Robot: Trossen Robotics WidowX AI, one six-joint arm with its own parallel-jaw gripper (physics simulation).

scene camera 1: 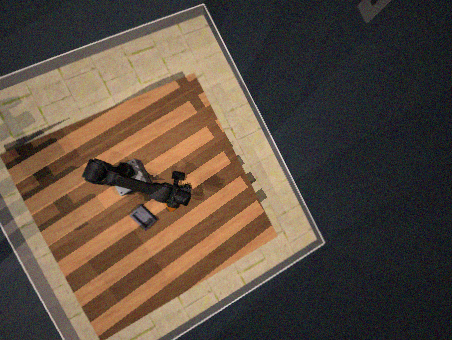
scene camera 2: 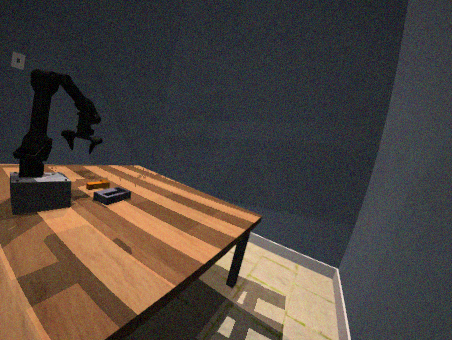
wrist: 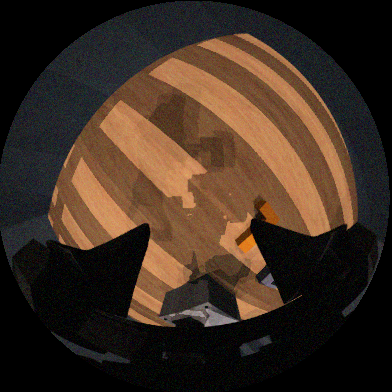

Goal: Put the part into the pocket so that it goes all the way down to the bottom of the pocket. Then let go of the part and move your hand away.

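Frame: origin at the arm's base, x left, y ahead, z down, level; centimetres.
Seen in the pictures: gripper, fingertip midpoint: [scene camera 2: 81,151] [wrist: 201,226]; arm's base, origin of the base link: [scene camera 1: 128,171] [scene camera 2: 30,175] [wrist: 187,323].
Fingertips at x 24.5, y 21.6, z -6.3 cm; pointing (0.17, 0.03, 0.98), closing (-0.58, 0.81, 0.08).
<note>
Offsets run from my fingertips to a thing's top centre. Level surfaces: height alone.
The orange part @[dx -12.4, dy +5.8, dz +13.8 cm] [scene camera 1: 171,209] [scene camera 2: 98,185] [wrist: 246,243] lies on the table beside the pocket block. In the wrist view the right finger partly hides it, and in scene camera 1 the hand covers most of it. The grey block with the pocket @[dx -31.0, dy +7.3, dz +13.2 cm] [scene camera 1: 150,223] [scene camera 2: 114,199] [wrist: 269,280] lies flat on the table. Its pocket looks empty, and in the wrist view a corner of it shows behind the right finger. My gripper [scene camera 1: 177,190] [scene camera 2: 81,150] [wrist: 201,226] is wide open and empty, high above the table, with its fingers pointing down.
The robot base [scene camera 1: 123,189] [scene camera 2: 41,195] [wrist: 200,296] stands on the striped wooden table @[dz +16.8 cm] [scene camera 1: 170,260] [scene camera 2: 165,235] [wrist: 225,85], close to the part and the block. The table's edge and a leg [scene camera 2: 237,262] show at the right in scene camera 2. Shadows of the arm fall on the table.
</note>
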